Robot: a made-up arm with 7 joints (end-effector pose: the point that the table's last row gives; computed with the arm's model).
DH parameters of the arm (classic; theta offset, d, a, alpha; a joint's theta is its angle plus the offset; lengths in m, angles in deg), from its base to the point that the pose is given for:
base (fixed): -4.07 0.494 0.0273 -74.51
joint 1: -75.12 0.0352 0.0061 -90
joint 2: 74 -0.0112 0.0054 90
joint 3: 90 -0.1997 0.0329 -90
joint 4: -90 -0.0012 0.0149 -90
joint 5: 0 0.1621 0.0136 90
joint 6: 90 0.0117 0.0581 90
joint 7: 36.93 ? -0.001 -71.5
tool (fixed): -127.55 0.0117 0 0
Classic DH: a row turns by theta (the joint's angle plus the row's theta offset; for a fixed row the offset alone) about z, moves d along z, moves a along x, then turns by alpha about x.
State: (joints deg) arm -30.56 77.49 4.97 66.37 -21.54 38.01 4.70
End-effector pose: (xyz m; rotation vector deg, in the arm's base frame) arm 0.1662 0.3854 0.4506 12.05 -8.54 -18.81
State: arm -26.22 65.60 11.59 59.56 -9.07 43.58 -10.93
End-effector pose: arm 0.1744 0.3628 0.3965 -8.77 -6.68 -27.22
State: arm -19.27 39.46 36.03 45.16 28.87 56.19 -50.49
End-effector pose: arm 0.1448 0.3186 0.3255 -48.39 -11.39 -27.07
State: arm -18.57 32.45 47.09 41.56 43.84 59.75 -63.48
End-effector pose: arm 0.1198 0.3122 0.3183 -56.65 -15.82 -20.55
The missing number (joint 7, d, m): -0.0336
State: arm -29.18 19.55 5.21 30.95 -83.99 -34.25 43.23
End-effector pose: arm 0.3126 0.1232 0.2862 -4.88 -92.36 30.70
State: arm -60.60 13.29 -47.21 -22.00 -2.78 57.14 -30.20
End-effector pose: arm 0.2291 -0.1228 0.4543 -36.73 -24.49 -159.19
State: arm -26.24 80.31 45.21 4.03 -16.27 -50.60 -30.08
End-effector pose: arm 0.1656 0.2169 0.7000 103.29 -39.57 -138.43
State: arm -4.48 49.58 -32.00 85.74 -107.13 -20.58 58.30
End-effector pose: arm 0.0183 0.3224 0.2100 51.20 -8.15 31.39
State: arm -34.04 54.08 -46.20 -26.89 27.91 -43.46 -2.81
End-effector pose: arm 0.1961 -0.0397 0.4028 -20.68 47.28 134.86
